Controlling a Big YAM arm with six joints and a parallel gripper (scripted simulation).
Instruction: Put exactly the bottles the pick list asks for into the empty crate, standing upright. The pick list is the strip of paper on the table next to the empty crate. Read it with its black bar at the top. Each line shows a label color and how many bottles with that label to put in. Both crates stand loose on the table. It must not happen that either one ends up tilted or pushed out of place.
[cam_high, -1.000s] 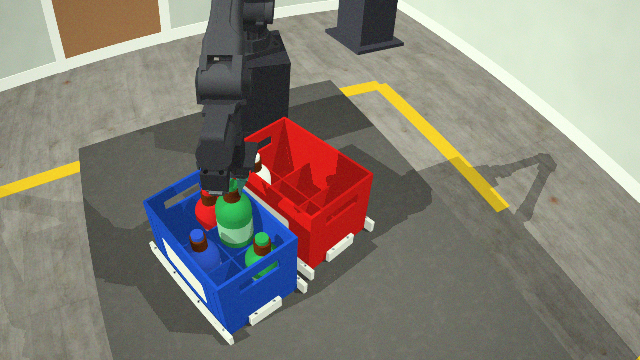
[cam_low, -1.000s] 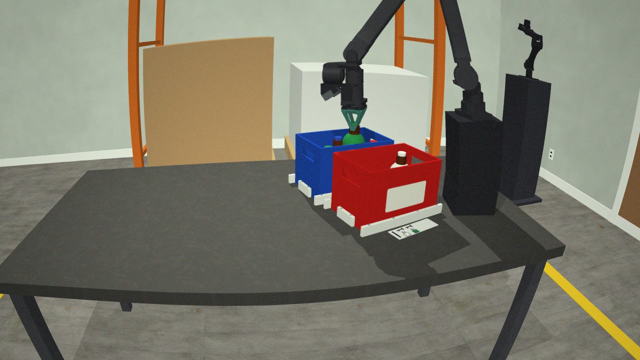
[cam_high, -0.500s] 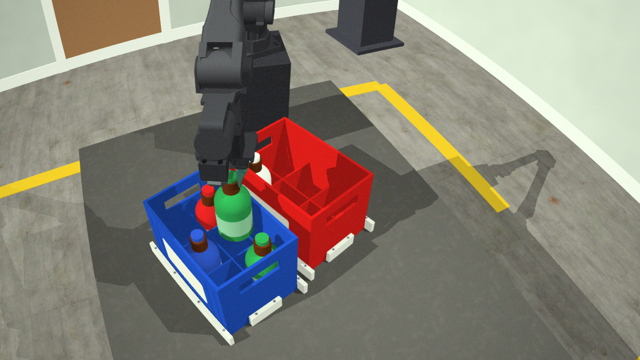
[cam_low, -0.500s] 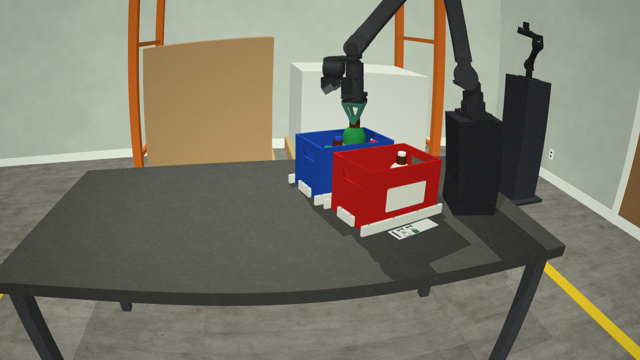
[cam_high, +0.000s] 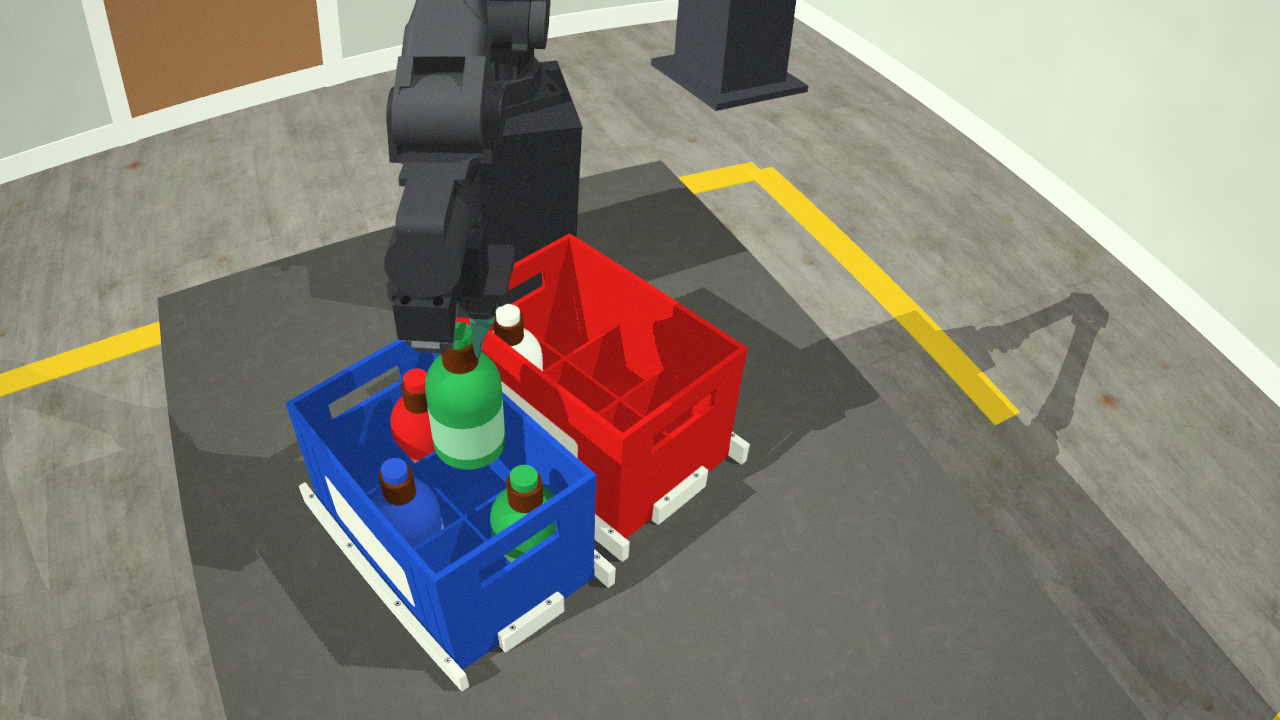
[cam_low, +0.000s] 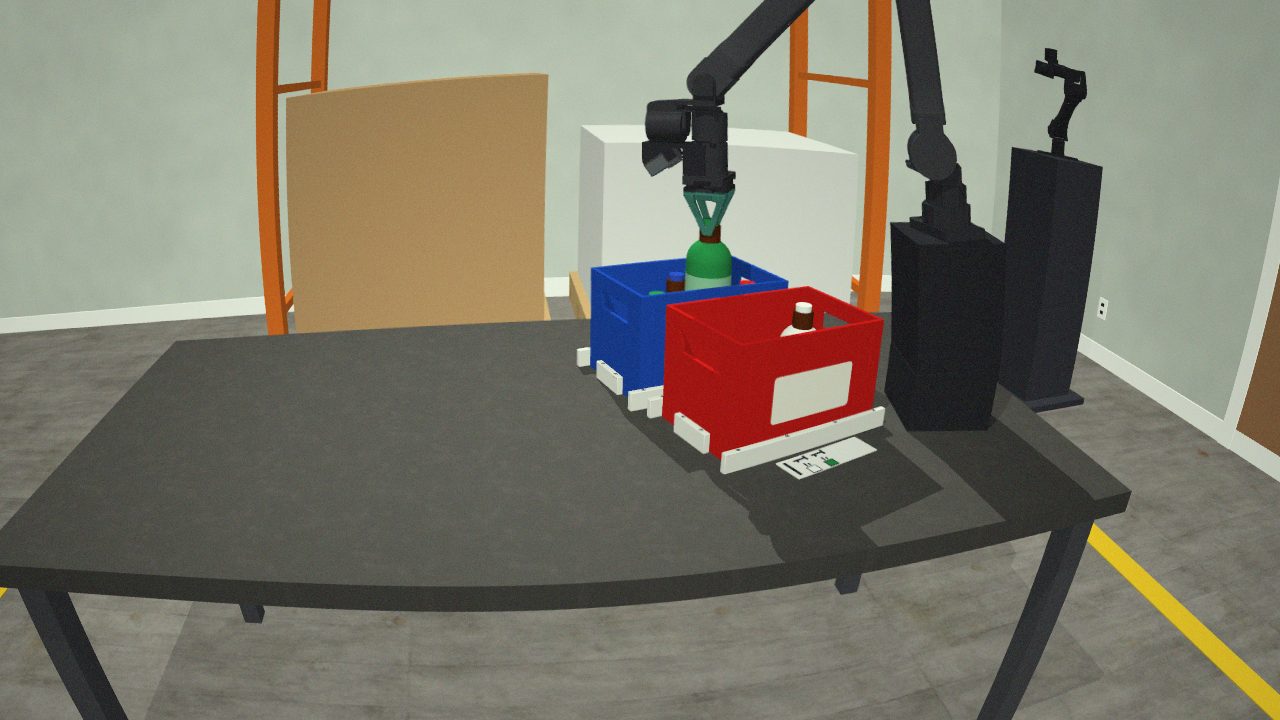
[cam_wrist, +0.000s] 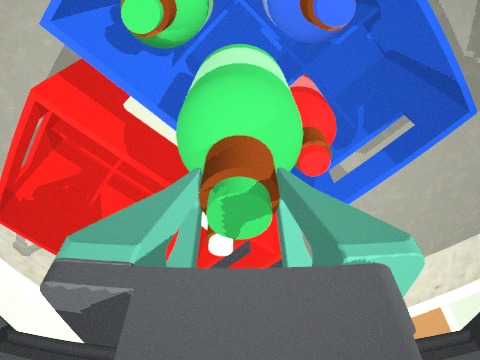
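My gripper is now 60 mm above the green bottle. Round my hand: blue crate: 180 mm below, 50 mm to the right, 10 mm ahead; then red bottle: 170 mm below, 80 mm behind, 20 mm to the right; then blue bottle: 170 mm below, 90 mm to the right, 20 mm ahead.
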